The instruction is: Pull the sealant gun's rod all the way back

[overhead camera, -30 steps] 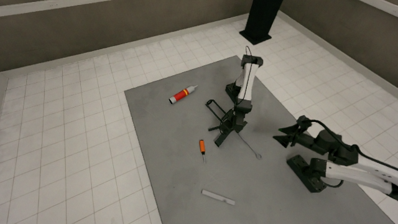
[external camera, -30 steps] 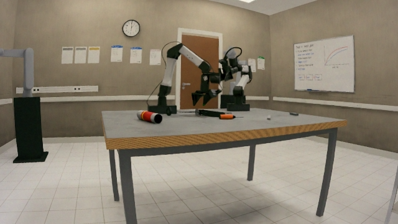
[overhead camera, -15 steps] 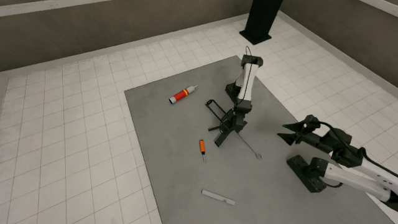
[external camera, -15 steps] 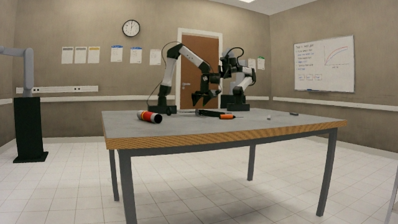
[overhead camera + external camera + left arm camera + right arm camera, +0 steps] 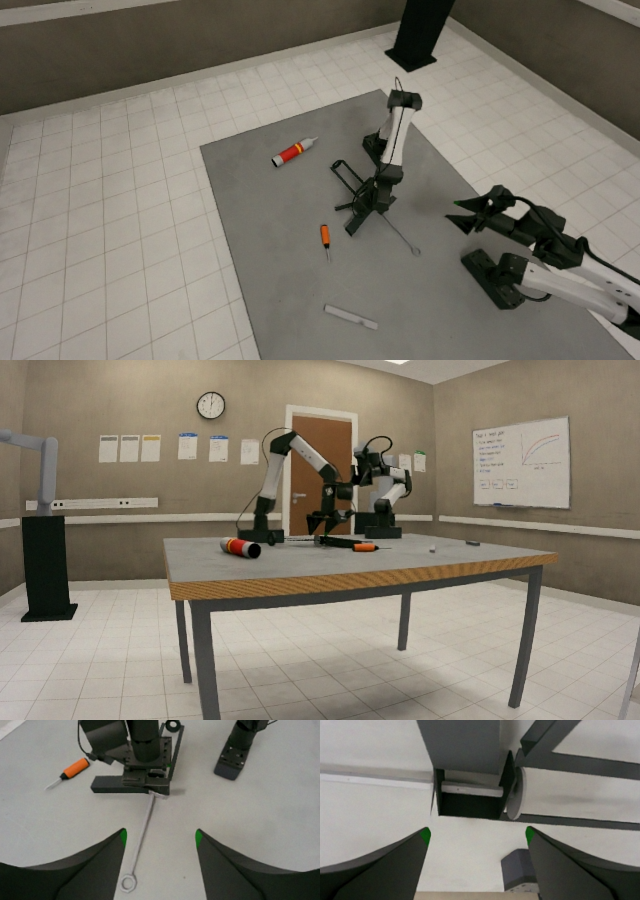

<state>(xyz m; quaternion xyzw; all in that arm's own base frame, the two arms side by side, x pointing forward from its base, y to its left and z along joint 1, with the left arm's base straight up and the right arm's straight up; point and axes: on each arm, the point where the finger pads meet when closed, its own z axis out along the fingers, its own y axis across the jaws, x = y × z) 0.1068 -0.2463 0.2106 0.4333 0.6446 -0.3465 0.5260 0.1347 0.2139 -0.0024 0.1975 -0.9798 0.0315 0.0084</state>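
Observation:
My right hand is 40 mm to the right of the thumb plate, 30 mm above it and 20 mm short of it. From my right hand the other things lie so: dark sealant gun 60 mm ahead, 20 mm to the left, 20 mm below; thin rod 130 mm to the left, 30 mm below, 10 mm ahead; grey cartridge 410 mm to the right, 180 mm ahead, 20 mm below.

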